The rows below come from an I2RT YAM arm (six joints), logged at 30 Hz.
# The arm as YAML. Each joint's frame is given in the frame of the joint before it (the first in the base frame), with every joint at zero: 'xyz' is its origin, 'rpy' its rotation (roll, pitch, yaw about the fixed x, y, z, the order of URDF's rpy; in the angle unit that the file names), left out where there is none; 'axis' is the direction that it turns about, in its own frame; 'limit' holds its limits. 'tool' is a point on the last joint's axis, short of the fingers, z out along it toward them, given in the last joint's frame.
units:
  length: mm
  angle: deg
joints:
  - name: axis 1
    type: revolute
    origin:
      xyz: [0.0, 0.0, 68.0]
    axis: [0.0, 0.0, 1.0]
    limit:
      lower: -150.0
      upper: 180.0
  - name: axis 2
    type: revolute
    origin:
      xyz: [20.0, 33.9, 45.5]
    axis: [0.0, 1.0, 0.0]
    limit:
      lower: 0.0
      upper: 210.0
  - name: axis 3
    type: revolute
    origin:
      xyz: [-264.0, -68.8, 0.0]
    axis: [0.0, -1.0, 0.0]
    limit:
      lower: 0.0
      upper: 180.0
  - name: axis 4
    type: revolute
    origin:
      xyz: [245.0, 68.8, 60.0]
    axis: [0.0, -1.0, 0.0]
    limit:
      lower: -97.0
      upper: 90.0
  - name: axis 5
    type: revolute
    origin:
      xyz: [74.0, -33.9, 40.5]
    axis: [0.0, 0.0, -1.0]
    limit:
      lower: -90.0
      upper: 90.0
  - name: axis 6
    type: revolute
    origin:
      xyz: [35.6, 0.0, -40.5]
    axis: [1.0, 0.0, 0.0]
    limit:
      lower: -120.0
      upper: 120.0
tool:
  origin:
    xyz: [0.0, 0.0, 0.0]
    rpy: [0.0, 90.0, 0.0]
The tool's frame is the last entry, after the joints.
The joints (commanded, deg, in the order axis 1, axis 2, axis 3, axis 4, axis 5, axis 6), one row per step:
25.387 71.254 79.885 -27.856 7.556 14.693
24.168 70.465 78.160 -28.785 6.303 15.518
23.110 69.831 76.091 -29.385 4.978 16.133
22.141 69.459 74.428 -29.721 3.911 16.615
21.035 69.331 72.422 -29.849 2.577 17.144
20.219 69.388 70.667 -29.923 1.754 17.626
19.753 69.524 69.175 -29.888 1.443 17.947
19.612 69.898 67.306 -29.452 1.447 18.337
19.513 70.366 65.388 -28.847 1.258 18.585
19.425 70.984 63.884 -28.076 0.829 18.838
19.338 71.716 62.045 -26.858 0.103 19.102
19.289 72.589 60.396 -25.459 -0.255 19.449
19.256 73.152 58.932 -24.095 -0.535 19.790
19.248 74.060 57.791 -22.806 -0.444 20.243
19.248 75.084 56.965 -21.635 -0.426 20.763
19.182 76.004 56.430 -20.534 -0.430 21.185
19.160 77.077 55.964 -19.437 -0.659 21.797
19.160 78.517 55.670 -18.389 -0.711 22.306
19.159 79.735 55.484 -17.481 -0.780 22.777
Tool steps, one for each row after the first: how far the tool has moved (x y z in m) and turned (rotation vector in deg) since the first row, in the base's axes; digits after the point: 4 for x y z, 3 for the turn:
-0.0008 -0.0058 -0.0084 0.350 2.106 -0.325
-0.0009 -0.0104 -0.0189 0.530 4.342 -0.389
-0.0003 -0.0143 -0.0277 0.724 6.145 -0.578
0.0015 -0.0182 -0.0393 0.975 8.371 -0.713
0.0034 -0.0210 -0.0501 1.084 10.402 -1.034
0.0049 -0.0226 -0.0595 0.967 12.034 -1.414
0.0069 -0.0226 -0.0715 0.689 13.831 -1.806
0.0089 -0.0222 -0.0839 0.371 15.602 -1.928
0.0113 -0.0215 -0.0944 0.307 17.022 -1.816
0.0139 -0.0206 -0.1067 0.386 18.511 -1.453
0.0168 -0.0196 -0.1182 0.459 19.736 -1.416
0.0185 -0.0190 -0.1274 0.648 20.512 -1.408
0.0212 -0.0181 -0.1364 0.731 21.329 -1.766
0.0243 -0.0171 -0.1442 0.925 22.103 -2.085
0.0273 -0.0164 -0.1501 1.170 22.549 -2.382
0.0306 -0.0152 -0.1563 1.633 23.180 -2.545
0.0349 -0.0137 -0.1635 1.842 23.971 -2.813
0.0385 -0.0124 -0.1692 2.091 24.578 -3.037

